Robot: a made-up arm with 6 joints. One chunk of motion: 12 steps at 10 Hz.
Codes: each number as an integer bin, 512 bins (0 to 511) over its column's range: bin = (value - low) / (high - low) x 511, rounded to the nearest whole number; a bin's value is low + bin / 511 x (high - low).
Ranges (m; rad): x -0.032..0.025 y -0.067..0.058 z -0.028..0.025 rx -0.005..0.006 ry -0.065..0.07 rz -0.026..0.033
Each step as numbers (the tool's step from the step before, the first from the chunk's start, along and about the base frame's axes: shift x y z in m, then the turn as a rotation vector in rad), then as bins.
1 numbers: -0.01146 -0.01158 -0.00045 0.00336 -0.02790 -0.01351
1 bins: 184 227 266 388 140 108
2 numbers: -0.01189 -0.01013 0.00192 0.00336 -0.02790 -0.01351
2 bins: 180 232 288 388 140 108
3 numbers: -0.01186 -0.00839 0.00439 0.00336 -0.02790 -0.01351
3 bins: 181 240 312 388 140 108
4 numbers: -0.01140 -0.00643 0.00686 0.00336 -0.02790 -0.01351
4 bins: 185 248 336 388 140 108
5 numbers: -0.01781 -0.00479 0.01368 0.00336 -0.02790 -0.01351
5 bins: 127 254 402 388 140 108
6 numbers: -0.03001 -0.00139 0.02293 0.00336 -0.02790 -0.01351
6 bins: 18 268 491 388 140 108
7 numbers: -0.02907 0.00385 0.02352 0.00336 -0.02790 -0.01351
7 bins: 26 290 497 388 140 108
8 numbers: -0.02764 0.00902 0.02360 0.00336 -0.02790 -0.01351
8 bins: 39 311 498 388 140 108
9 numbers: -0.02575 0.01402 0.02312 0.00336 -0.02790 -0.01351
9 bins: 56 331 493 388 140 108
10 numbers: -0.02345 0.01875 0.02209 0.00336 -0.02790 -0.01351
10 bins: 77 351 483 388 140 108
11 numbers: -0.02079 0.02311 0.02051 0.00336 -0.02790 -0.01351
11 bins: 100 368 468 388 140 108
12 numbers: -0.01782 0.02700 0.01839 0.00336 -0.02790 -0.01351
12 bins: 127 384 447 388 140 108
